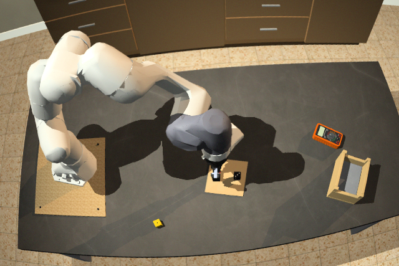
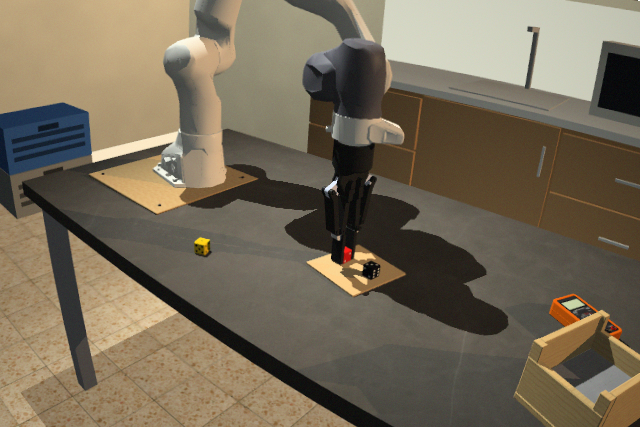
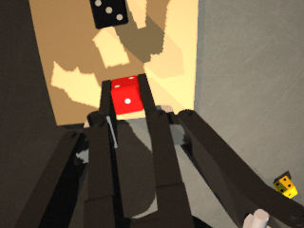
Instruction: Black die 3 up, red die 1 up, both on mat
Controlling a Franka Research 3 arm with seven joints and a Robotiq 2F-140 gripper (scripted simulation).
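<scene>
Now: hand 20 mm above the red die. Also, from my hand: black die: 70 mm ahead, 20 mm below, 10 mm to the right; yellow die: 230 mm behind, 170 mm to the right, 30 mm below; tan mat: 40 mm below, 40 mm ahead, 10 mm to the right.
</scene>
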